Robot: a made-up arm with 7 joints.
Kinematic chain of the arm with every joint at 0, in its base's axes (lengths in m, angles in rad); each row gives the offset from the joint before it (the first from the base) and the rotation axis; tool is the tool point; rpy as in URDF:
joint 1: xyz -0.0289 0.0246 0.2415 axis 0 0.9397 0.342
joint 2: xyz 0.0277 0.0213 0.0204 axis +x
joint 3: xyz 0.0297 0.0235 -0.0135 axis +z
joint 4: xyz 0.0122 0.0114 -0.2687 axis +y
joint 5: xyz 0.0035 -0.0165 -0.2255 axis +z
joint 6: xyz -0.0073 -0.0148 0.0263 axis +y
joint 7: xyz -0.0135 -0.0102 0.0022 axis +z
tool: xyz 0.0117 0.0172 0.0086 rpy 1.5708 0 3.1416
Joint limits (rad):
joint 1: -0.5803..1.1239
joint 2: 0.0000..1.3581
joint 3: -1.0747..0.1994
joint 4: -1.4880..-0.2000
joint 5: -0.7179..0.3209
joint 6: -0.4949..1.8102
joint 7: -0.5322..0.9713
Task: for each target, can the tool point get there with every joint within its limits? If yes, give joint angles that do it. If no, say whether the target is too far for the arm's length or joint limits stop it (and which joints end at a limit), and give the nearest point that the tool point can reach.
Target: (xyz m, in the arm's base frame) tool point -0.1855 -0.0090 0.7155
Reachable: no: joint limits stop it (at a limit: joint 1, joint 2, joint 3, joint 4, joint 5, joint 6, joint 7) | nearest point 0.2307 0.2832 0.3976 | short by 0.600 m
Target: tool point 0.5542 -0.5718 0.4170
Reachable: no: too far | nearest point 0.2831 -0.1242 0.1247 | short by 0.599 m
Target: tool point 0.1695 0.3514 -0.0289
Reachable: yes | joints 0.0072 0.7823 -0.0023 -0.7523 -0.5048 1.2263 0.1835
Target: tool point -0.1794 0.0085 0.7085
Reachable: no: joint limits stop it (at a limit: joint 1, joint 2, joint 3, joint 4, joint 5, joint 6, joint 7) | nearest point 0.2307 0.2832 0.3976 | short by 0.583 m
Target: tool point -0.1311 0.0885 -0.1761
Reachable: yes | joints 0.5759 0.3146 -0.8941 -0.7353 -0.1549 1.6019 0.4185
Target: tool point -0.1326 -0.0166 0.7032
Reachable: no: joint limits stop it (at a limit: joint 1, joint 2, joint 3, joint 4, joint 5, joint 6, joint 7) | nearest point 0.2307 0.2832 0.3976 | short by 0.561 m
